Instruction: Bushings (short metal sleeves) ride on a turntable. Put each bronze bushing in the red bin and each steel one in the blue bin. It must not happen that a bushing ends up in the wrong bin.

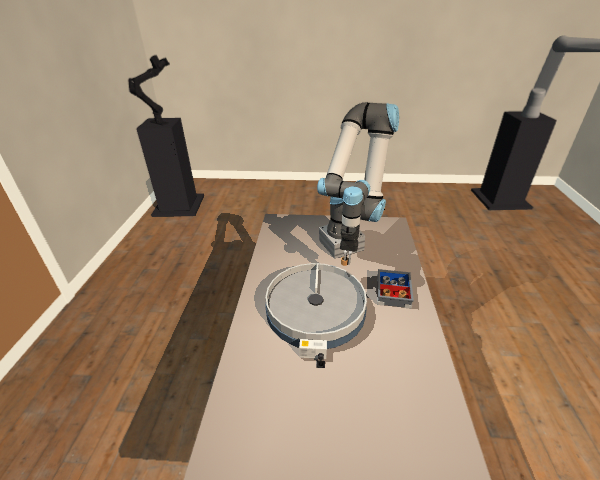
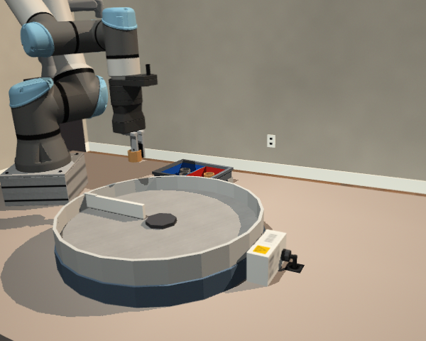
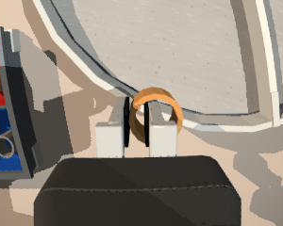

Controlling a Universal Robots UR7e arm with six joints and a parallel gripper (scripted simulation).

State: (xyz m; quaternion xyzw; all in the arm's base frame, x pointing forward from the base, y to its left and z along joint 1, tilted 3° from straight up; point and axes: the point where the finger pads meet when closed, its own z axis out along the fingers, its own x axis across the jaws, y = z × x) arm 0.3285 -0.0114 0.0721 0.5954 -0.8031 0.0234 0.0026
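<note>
Right now the bin is 40 mm ahead of my hand, 220 mm to the left of it and 140 mm below it. Round my hand: round turntable (140 mm ahead, 150 mm to the right, 110 mm below).
</note>
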